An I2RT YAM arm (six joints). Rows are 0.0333 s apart.
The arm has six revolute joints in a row. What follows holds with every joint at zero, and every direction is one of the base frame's. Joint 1 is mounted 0.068 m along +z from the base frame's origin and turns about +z. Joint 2 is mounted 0.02 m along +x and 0.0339 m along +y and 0.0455 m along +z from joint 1 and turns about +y. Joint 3 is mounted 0.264 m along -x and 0.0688 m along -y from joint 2 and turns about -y. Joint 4 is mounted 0.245 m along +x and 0.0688 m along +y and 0.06 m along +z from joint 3 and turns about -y. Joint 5 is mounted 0.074 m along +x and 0.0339 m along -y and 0.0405 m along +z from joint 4 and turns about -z. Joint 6 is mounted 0.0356 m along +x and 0.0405 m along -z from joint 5 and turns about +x. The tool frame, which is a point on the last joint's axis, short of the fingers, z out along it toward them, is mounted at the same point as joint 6; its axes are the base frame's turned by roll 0, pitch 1.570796 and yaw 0 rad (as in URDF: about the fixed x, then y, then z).
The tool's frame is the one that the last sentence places.
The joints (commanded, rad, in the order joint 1, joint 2, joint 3, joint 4, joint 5, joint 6), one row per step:
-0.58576, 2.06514, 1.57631, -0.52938, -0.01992, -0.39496
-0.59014, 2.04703, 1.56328, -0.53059, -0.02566, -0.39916
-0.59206, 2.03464, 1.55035, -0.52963, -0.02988, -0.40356
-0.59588, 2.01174, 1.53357, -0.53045, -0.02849, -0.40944
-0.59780, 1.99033, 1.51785, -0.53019, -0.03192, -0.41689
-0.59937, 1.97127, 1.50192, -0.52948, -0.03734, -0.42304
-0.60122, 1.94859, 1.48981, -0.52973, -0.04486, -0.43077
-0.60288, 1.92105, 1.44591, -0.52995, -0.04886, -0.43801
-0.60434, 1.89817, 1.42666, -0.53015, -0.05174, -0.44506
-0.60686, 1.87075, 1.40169, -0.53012, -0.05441, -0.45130
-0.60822, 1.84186, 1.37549, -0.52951, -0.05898, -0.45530
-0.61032, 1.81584, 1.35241, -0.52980, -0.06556, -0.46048
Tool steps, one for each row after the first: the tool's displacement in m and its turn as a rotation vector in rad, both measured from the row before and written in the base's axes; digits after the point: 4 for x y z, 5 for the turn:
-0.0039, 0.0005, 0.0037, 0.00002, -0.00478, 0.00221
-0.0028, 0.0010, 0.0014, 0.00074, -0.00115, 0.00404
-0.0048, 0.0011, 0.0044, -0.00662, -0.00213, 0.00042
-0.0039, 0.0018, 0.0041, -0.00437, -0.00449, 0.00621
-0.0036, 0.0019, 0.0030, -0.00125, -0.00405, 0.00653
-0.0036, 0.0018, 0.0055, -0.00429, -0.00996, 0.00873
-0.0079, 0.0048, -0.0024, 0.00873, 0.01371, 0.00659
-0.0045, 0.0025, 0.0031, -0.00326, -0.00235, 0.00603
-0.0059, 0.0029, 0.0030, -0.00252, -0.00168, 0.00417
-0.0059, 0.0036, 0.0030, -0.00064, -0.00385, 0.00447
-0.0055, 0.0031, 0.0026, 0.00051, -0.00398, 0.00582

